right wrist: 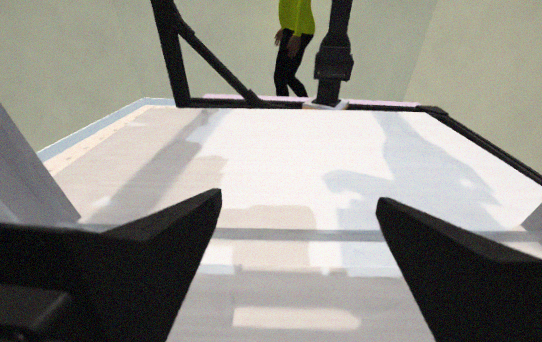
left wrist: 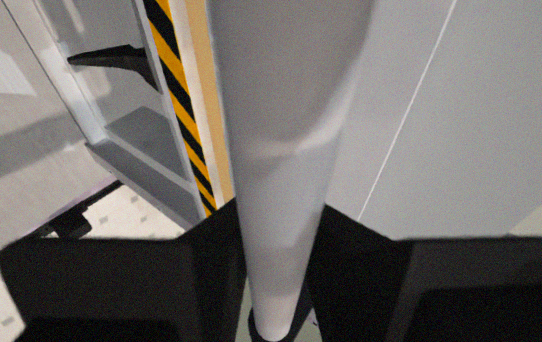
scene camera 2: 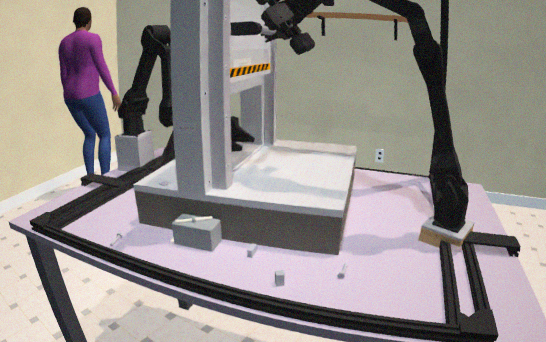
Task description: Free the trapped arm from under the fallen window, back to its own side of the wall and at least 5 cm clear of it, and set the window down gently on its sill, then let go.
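Where they show: left gripper, fingertip midpoint: [scene camera 2: 264, 38]; right gripper, fingertip midpoint: [right wrist: 298, 200] [left wrist: 45, 15] [scene camera 2: 248, 144]; left arm's base, origin of the base link: [right wrist: 326, 101] [scene camera 2: 449, 223]; right arm's base, origin of the base link: [scene camera 2: 133, 133].
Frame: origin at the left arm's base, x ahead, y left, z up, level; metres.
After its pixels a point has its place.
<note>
The window sash [scene camera 2: 250, 70] @(x 0.483, y 0.151, z 0.291 m) [left wrist: 182, 102] @(x 0.496, y 0.126, z 0.295 m), with its yellow and black striped lower edge, is raised between the grey wall posts [scene camera 2: 189, 100], with an opening beneath it. My left gripper [scene camera 2: 270, 34] @(x 0.485, y 0.106, z 0.371 m) [left wrist: 273, 200] @(x 0.485, y 0.106, z 0.371 m) is shut on the sash's handle, a rounded grey bar [left wrist: 287, 150]. My right gripper [scene camera 2: 247, 143] @(x 0.498, y 0.147, z 0.102 m) [right wrist: 298, 200] @(x 0.498, y 0.147, z 0.102 m) is open and empty, low in the opening; a dark finger [left wrist: 112, 56] @(x 0.549, y 0.126, z 0.124 m) also shows through it in the left wrist view. A grey sill strip [right wrist: 345, 234] crosses below the fingertips. The near post hides the right wrist, and how far the fingertips pass the wall is unclear.
The wall stands on a thick white-topped base [scene camera 2: 285, 230]. In front are a grey block [scene camera 2: 197, 235] with pale rods, small grey pieces [scene camera 2: 279, 278] @(x 0.161, y 0.367, z -0.021 m) [scene camera 2: 252, 250] @(x 0.265, y 0.336, z -0.025 m) and a pin [scene camera 2: 342, 271] @(x 0.104, y 0.264, z -0.031 m). Black rails [scene camera 2: 240, 295] @(x 0.166, y 0.447, z -0.019 m) edge the table. A person [scene camera 2: 82, 65] stands behind at left.
</note>
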